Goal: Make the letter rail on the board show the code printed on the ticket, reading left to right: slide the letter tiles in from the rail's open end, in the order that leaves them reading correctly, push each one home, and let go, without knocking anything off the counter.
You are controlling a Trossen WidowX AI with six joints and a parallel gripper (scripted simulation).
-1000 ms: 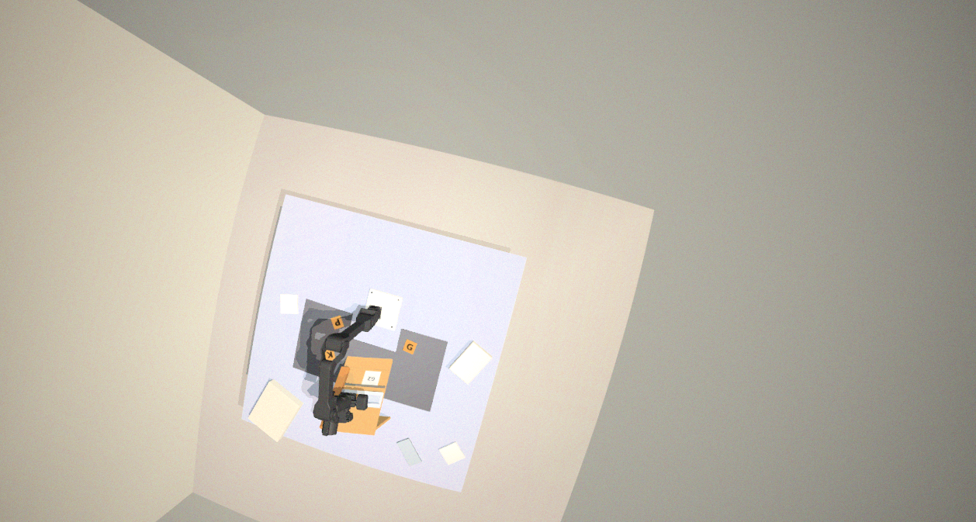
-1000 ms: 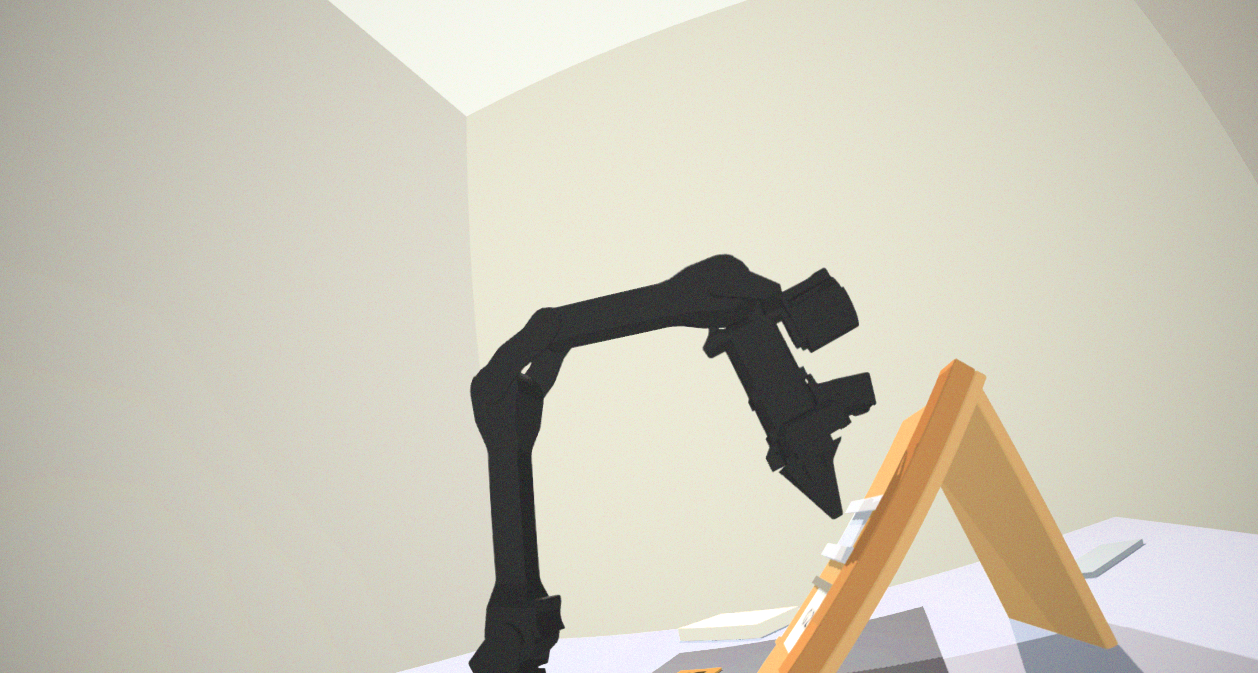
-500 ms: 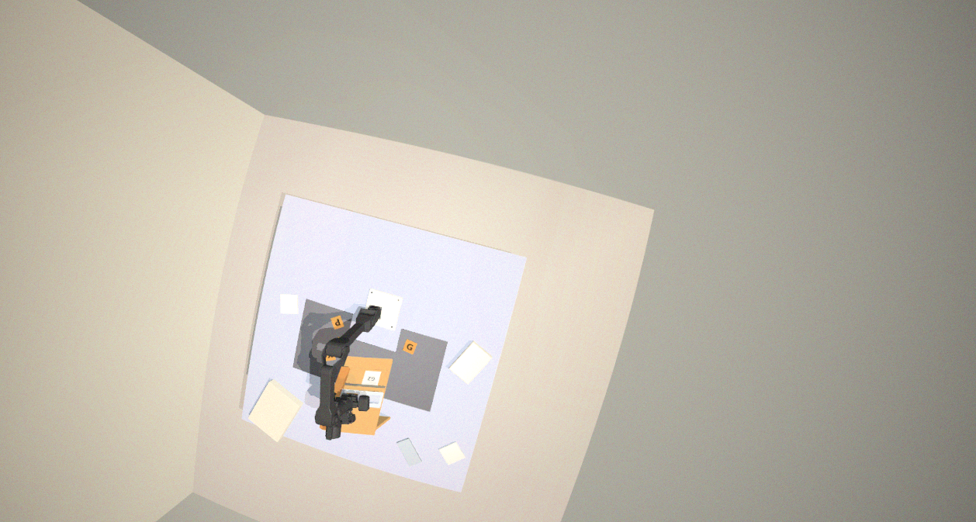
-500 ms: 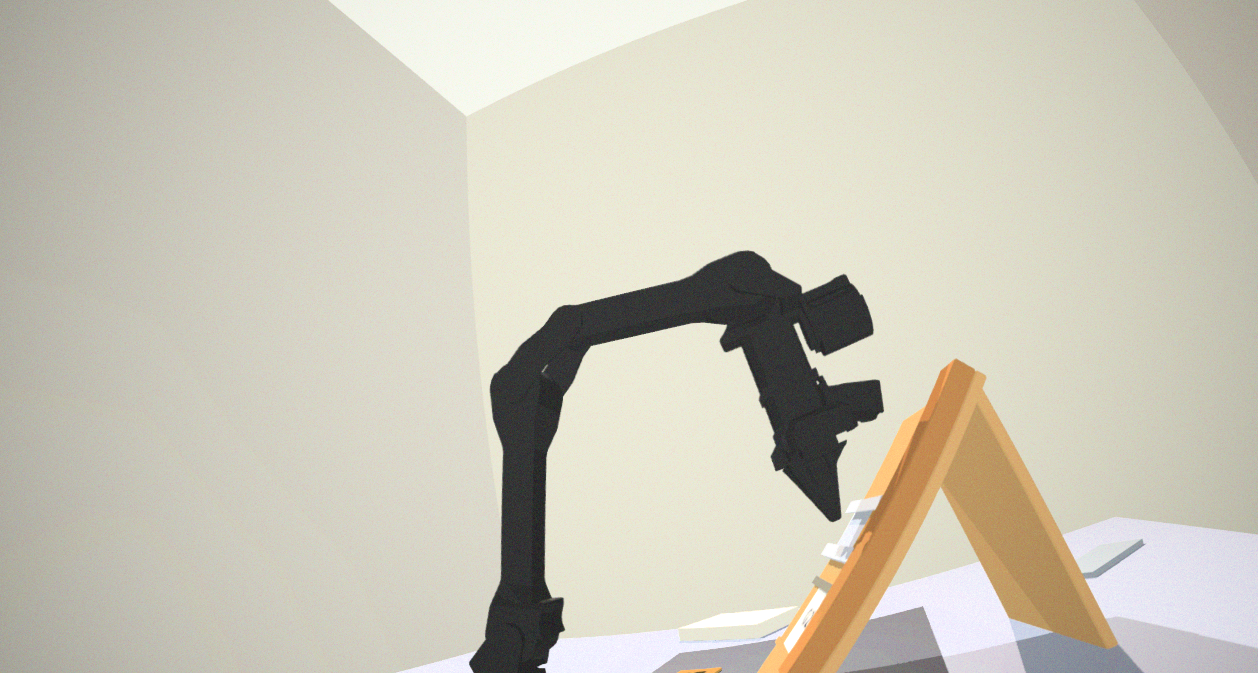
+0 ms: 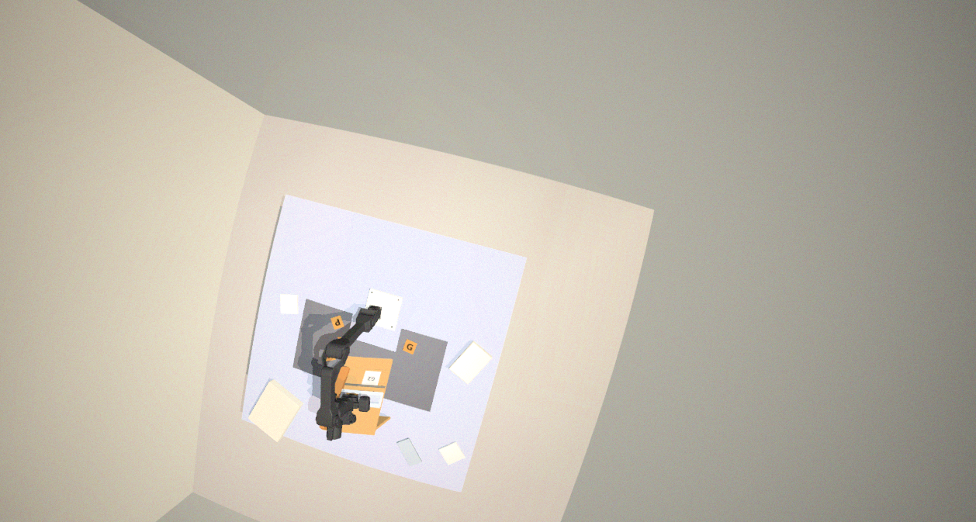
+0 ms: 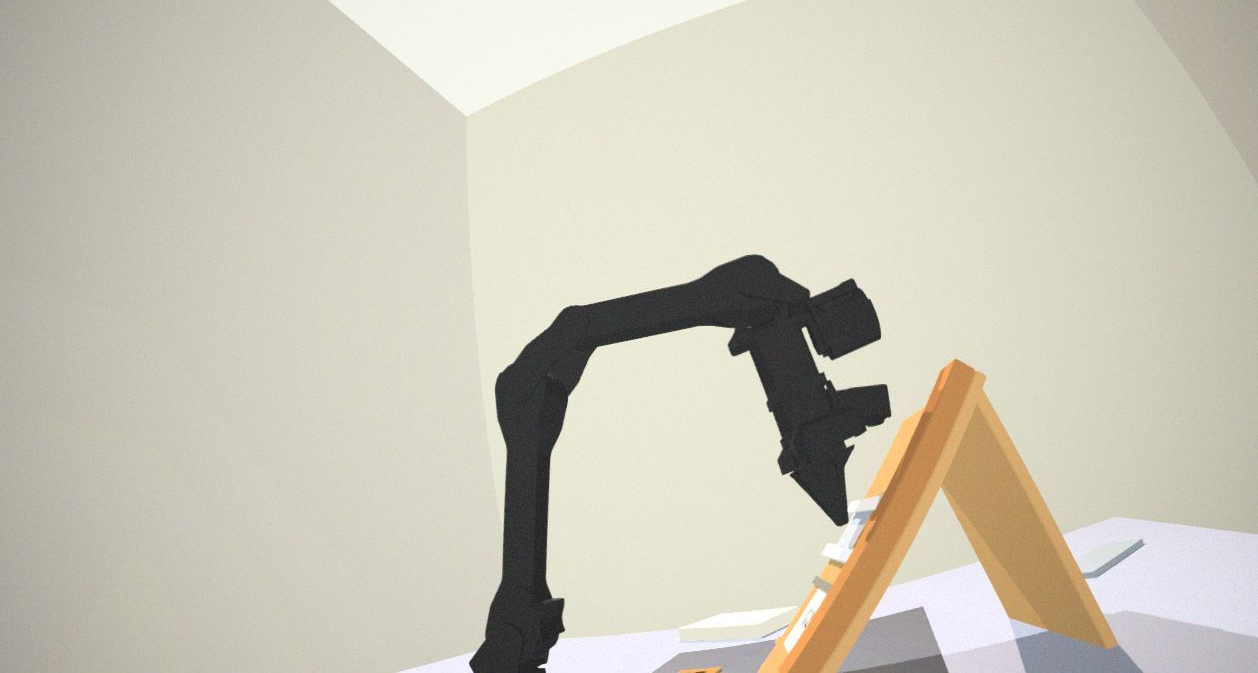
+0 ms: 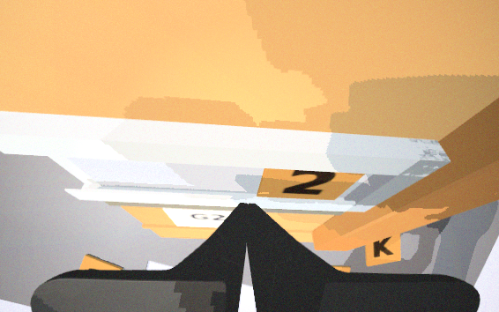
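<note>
The white ticket lies 5 cm behind my gripper tip, 3 cm to the left of it and 9 cm below it. Round my gripper tip: grey slab (36 cm ahead, 24 cm to the left, 17 cm below); grey mat (15 cm behind, 3 cm to the right, 17 cm below).
</note>
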